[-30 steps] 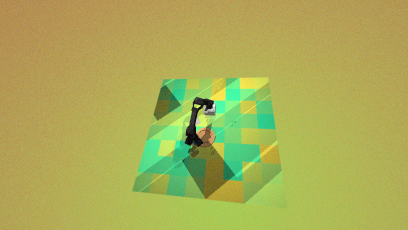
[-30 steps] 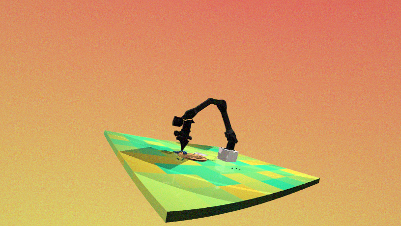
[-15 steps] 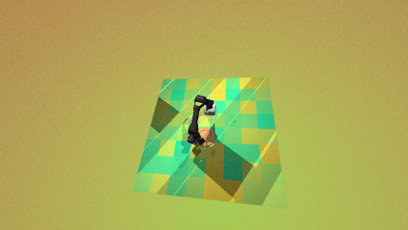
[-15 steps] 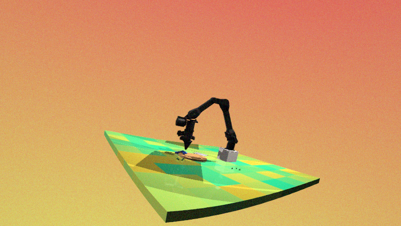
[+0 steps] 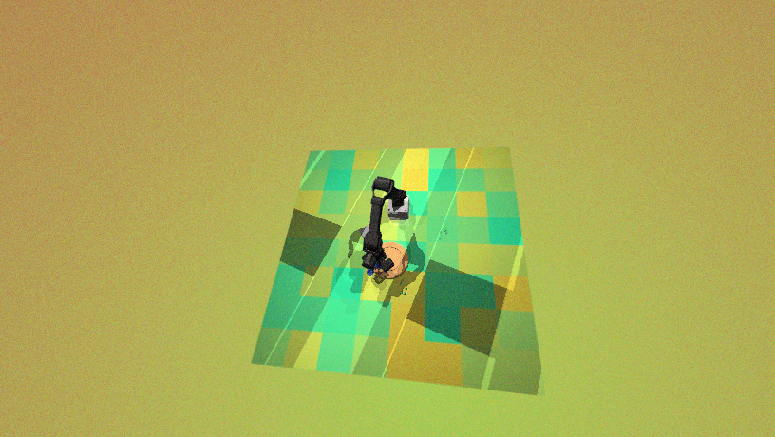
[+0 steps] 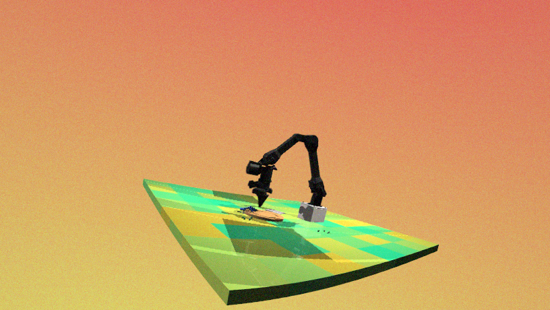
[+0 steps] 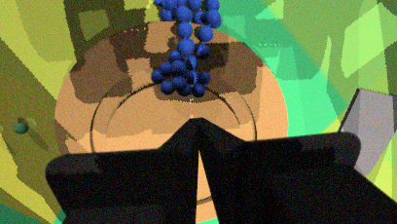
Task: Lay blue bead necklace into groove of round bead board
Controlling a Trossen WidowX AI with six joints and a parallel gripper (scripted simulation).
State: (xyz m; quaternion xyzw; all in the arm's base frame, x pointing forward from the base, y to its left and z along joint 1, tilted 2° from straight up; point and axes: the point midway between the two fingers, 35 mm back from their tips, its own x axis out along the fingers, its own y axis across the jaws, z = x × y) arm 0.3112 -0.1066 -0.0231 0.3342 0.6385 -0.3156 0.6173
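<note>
My gripper tip is 40 mm to the right of the round bead board, 30 mm above it and 10 mm past it. From my gripper tip the other things lie so: flat grey piece: 180 mm behind, 70 mm to the right, 40 mm below.
</note>
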